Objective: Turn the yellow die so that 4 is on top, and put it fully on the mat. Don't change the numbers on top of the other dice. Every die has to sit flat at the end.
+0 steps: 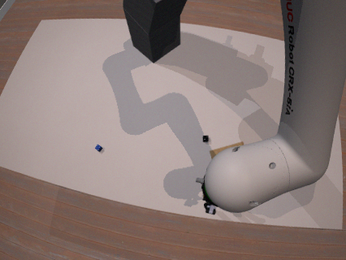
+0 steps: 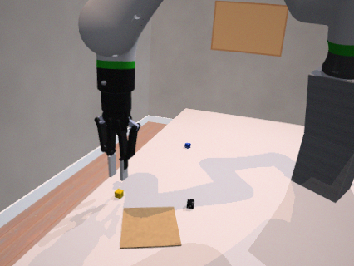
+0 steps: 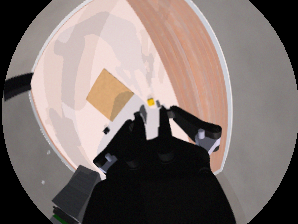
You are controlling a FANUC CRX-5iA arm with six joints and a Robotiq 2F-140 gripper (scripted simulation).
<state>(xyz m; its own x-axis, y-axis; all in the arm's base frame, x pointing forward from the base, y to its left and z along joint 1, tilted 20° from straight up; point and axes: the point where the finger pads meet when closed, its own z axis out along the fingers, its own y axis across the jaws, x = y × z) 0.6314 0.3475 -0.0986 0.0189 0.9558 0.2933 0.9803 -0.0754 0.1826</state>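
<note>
The yellow die is 90 mm below my hand. Also, from my hand: black die: 210 mm behind, 50 mm to the right, 90 mm below; blue die: 70 mm behind, 440 mm to the right, 90 mm below; brown mat: 140 mm behind, 70 mm to the left, 100 mm below.
</note>
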